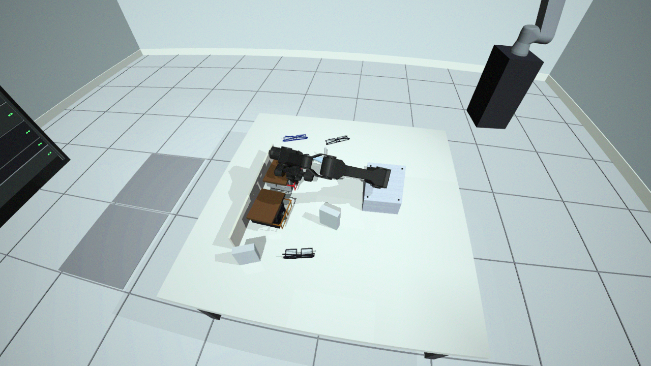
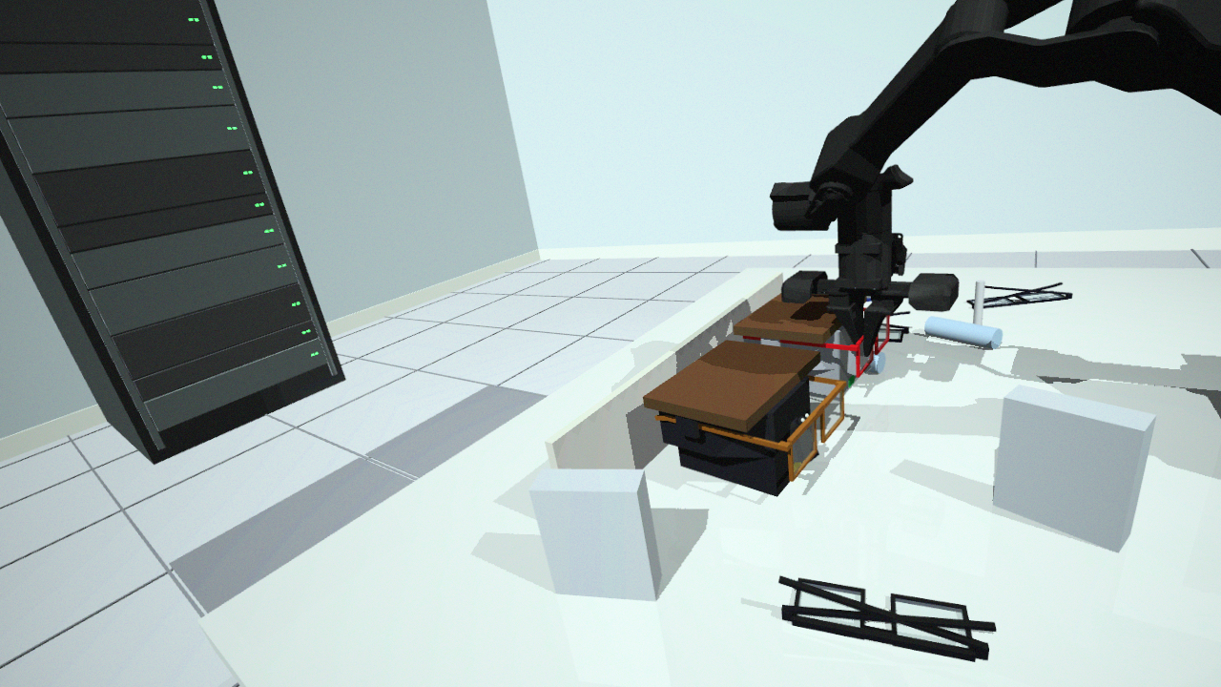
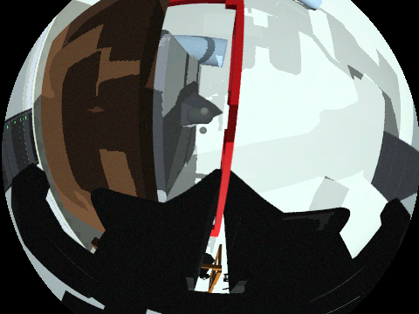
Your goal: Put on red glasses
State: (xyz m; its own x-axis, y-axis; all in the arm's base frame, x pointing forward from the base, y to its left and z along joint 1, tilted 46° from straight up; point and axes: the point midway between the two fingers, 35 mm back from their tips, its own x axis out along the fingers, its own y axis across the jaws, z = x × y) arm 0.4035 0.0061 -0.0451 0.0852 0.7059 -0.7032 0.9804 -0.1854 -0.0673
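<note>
The light grey head is 60 mm ahead of my gripper tip, 50 mm to the right of it and 10 mm below it. Also, from my gripper tip: black head (170 mm to the left, 90 mm ahead, 10 mm below); then grey post (260 mm to the right, 130 mm behind, 40 mm below); then low wall (200 mm ahead, 40 mm to the left, 10 mm below).
</note>
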